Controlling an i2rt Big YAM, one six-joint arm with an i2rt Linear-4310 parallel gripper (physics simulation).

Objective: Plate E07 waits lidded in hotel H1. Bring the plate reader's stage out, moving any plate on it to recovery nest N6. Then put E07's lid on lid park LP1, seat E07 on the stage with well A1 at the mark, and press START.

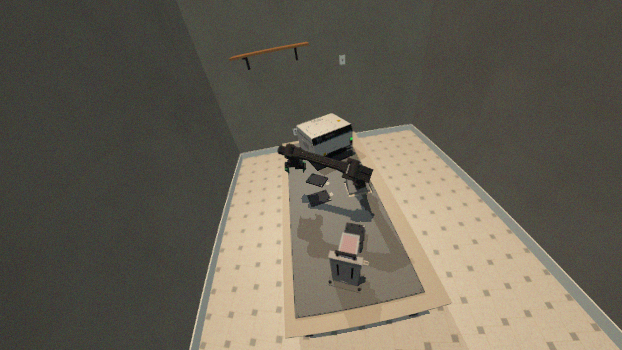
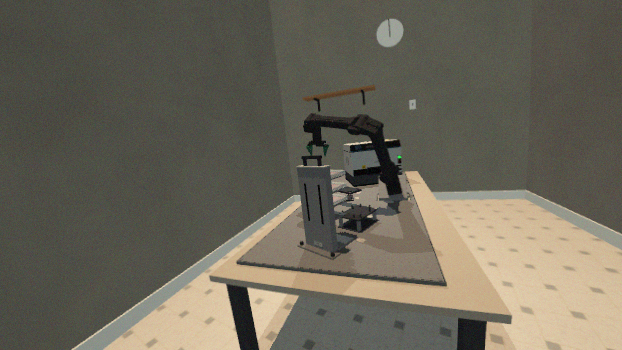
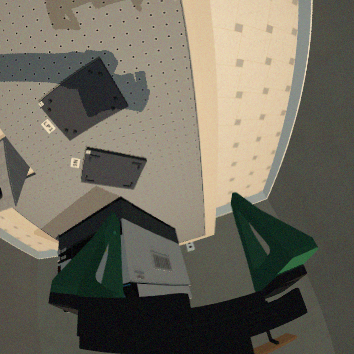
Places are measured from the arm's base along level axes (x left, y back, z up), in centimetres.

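Where they show: gripper, fingertip midpoint: (image 1: 296, 172) (image 3: 173, 207); arm's base, link origin: (image 2: 393, 186).
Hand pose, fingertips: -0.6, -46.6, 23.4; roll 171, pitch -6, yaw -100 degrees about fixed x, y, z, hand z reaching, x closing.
Things, the pixels of their centre, and the offset from my fingertips, as dx, dy, dz. "*": a spot on its surface instead.
- white plate reader, body centre: (image 3: 119, 269) (image 2: 370, 161) (image 1: 324, 140) -53.7, +34.8, -13.4
- Hotel H1, body centre: (image 2: 323, 200) (image 1: 347, 261) +63.2, +13.4, -12.0
- pink-topped plate, body centre: (image 1: 348, 245) +59.7, +15.5, -2.0
- Lid park LP1, body centre: (image 3: 81, 103) (image 2: 340, 197) (image 1: 318, 197) +1.5, +12.7, -29.1
- nest N6, body centre: (image 3: 111, 170) (image 2: 348, 189) (image 1: 316, 179) -19.2, +16.2, -29.2
- dark handle, surface spot: (image 2: 312, 158) * +67.6, +12.0, +5.3
My gripper (image 1: 295, 169) (image 2: 318, 152) (image 3: 173, 207) is open and empty, held high above the table near the reader's side. The white plate reader (image 1: 325, 135) (image 2: 362, 160) (image 3: 155, 255) stands at the far end with a green light lit; no extended stage can be made out. Hotel H1 (image 1: 346, 270) (image 2: 316, 210) stands at the near end. A pink-topped plate (image 1: 349, 243) sits in its top level, with more plates below; E07 cannot be told apart. Lid park LP1 (image 1: 319, 198) (image 2: 358, 212) (image 3: 82, 100) and nest N6 (image 1: 317, 180) (image 3: 114, 169) hold no lid or plate.
The arm's base plate (image 1: 353, 192) is at the table's right side, and the arm arches across the table. A dark handle (image 2: 312, 158) rises from the hotel's top. A wooden wall shelf (image 1: 270, 51) (image 2: 340, 93) is on the wall behind.
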